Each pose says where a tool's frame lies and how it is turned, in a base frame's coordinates. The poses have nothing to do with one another.
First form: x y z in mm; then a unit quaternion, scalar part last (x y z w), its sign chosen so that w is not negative.
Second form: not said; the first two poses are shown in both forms.
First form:
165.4 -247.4 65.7 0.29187 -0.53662 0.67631 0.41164
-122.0 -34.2 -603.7 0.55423 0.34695 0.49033 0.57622
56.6 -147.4 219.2 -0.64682 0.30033 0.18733 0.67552
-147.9 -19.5 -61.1 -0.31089 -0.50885 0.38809 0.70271
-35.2 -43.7 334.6 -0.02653 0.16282 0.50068 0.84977
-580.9 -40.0 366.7 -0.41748 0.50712 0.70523 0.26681
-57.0 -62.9 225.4 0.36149 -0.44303 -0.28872 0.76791
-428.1 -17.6 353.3 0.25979 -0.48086 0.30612 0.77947
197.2 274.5 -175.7 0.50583 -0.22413 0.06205 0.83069
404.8 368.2 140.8 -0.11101 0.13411 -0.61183 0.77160
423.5 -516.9 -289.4 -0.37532 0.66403 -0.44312 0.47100
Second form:
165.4 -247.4 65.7 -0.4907 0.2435 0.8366 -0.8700 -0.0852 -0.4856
-122.0 -34.2 -603.7 0.2784 0.9497 0.1437 -0.1805 -0.0952 0.9790
56.6 -147.4 219.2 0.7494 -0.1354 -0.6481 -0.6416 0.0931 -0.7614
-147.9 -19.5 -61.1 0.1809 0.8618 0.4738 -0.2290 0.5055 -0.8319
-35.2 -43.7 334.6 0.4456 0.8423 -0.3033 -0.8596 0.4972 0.1180
-580.9 -40.0 366.7 -0.5090 -0.0471 -0.8595 -0.7998 -0.3433 0.4925
-57.0 -62.9 225.4 0.4407 -0.7637 0.4717 0.1231 0.5719 0.8110
-428.1 -17.6 353.3 0.3501 0.2274 0.9087 -0.7271 0.6776 0.1106
197.2 274.5 -175.7 0.8918 -0.1237 0.4351 -0.3298 0.4806 0.8126
404.8 368.2 140.8 0.2154 -0.9739 -0.0711 0.9144 0.2267 -0.3354
423.5 -516.9 -289.4 -0.2746 -0.9159 -0.2929 -0.0810 0.3256 -0.9420

